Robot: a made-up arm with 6 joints.
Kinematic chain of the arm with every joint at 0, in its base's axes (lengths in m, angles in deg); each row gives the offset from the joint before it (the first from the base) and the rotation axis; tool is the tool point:
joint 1: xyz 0.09 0 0.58 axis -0.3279 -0.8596 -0.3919
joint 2: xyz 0.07 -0.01 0 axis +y
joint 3: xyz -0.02 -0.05 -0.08 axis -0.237 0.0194 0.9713
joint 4: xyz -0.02 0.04 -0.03 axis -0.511 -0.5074 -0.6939
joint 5: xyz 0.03 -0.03 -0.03 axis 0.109 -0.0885 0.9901
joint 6: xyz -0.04 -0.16 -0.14 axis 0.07 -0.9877 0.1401
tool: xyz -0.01 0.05 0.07
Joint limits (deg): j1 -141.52..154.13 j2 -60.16..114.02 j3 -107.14..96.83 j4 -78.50..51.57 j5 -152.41..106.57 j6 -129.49..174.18
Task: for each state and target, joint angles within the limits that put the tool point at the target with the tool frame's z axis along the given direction. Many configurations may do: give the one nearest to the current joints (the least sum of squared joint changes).
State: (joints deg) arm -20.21 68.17 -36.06 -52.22 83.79 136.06
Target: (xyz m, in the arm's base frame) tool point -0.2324 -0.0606 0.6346 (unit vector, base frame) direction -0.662 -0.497 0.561
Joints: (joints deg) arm -32.79 80.71 -45.13 -45.33 61.74 118.04
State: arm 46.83 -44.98 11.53 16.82 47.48 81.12
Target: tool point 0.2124 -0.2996 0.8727 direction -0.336 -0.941 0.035
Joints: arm 72.83 -56.45 17.96 -4.25 47.03 100.13
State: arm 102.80 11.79 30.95 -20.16 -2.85 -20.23
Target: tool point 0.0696 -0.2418 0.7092 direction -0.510 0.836 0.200
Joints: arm 152.30 19.48 6.27 -32.20 32.50 -25.16
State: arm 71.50 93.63 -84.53 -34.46 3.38 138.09
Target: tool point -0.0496 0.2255 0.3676 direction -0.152 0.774 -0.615
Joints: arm 108.83 113.89 -34.68 -38.83 -35.40 174.18
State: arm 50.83 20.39 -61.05 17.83 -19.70 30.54
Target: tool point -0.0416 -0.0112 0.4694 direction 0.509 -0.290 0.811
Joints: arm 3.17 33.09 -44.40 -0.38 -39.82 -6.61
